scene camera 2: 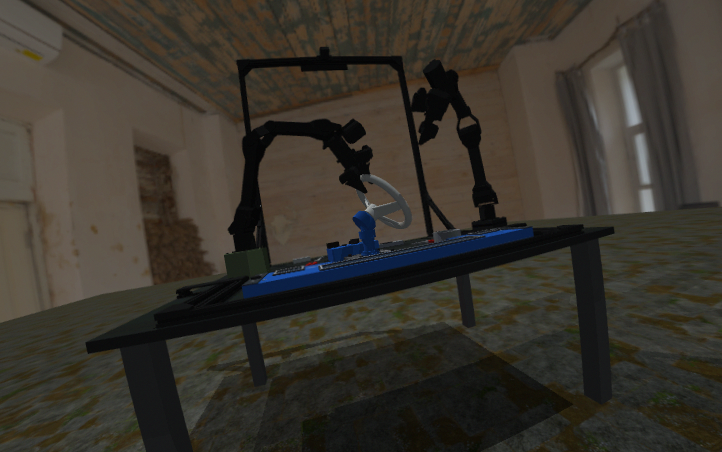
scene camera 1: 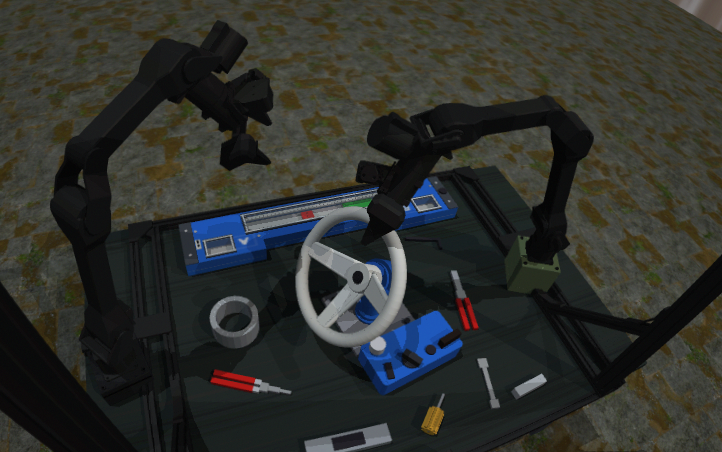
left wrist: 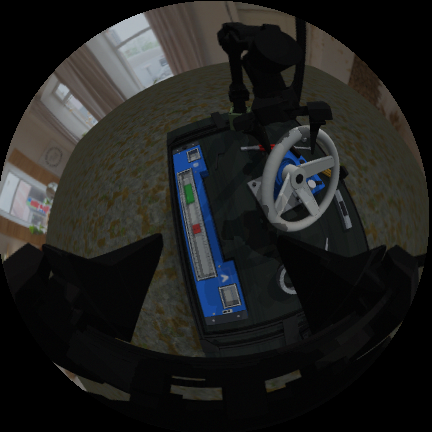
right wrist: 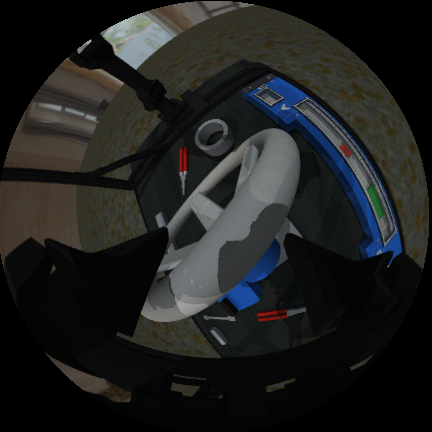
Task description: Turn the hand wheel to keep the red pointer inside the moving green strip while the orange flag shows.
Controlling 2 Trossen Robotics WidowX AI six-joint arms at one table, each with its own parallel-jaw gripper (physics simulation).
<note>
The left gripper is open and holds nothing. Further things: the right gripper and a hand wheel.
The left gripper shows as well in scene camera 2 and in the left wrist view. The right gripper is seen too in scene camera 2, in the left wrist view and in the right wrist view.
</note>
